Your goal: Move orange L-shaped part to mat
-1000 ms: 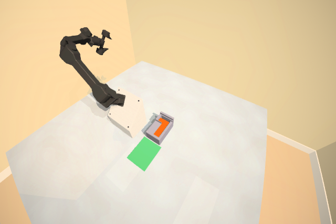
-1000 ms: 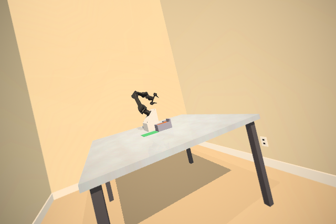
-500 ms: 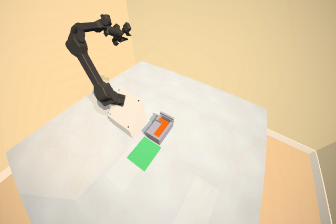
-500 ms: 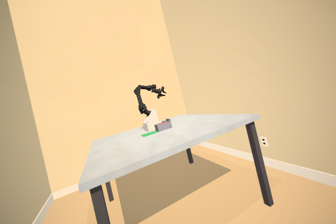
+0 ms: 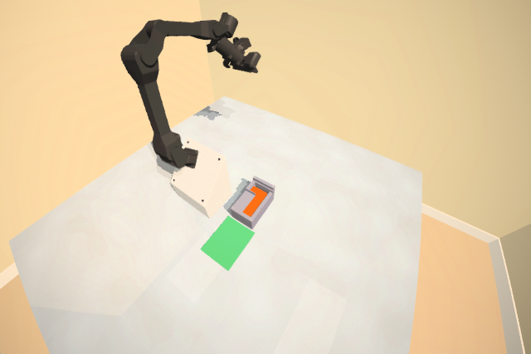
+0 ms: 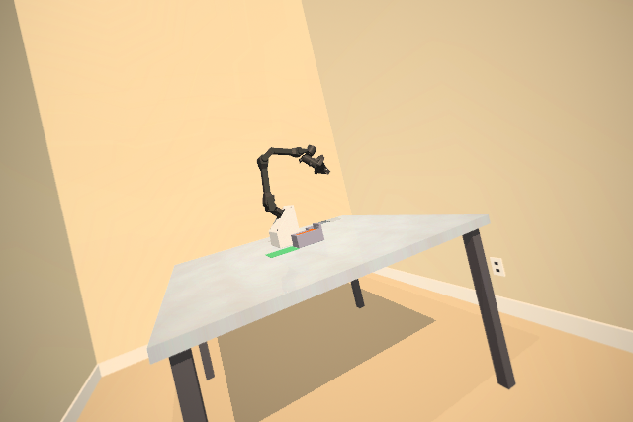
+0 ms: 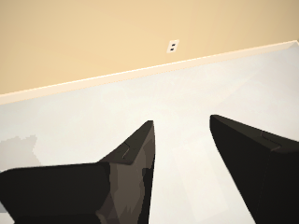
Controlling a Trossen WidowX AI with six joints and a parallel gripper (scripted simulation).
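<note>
Right now the orange l-shaped part is 370 mm to the right of my gripper tip, 310 mm below it and 180 mm ahead of it. Round my gripper tip: green mat (530 mm to the right, 370 mm below, 160 mm ahead).
</note>
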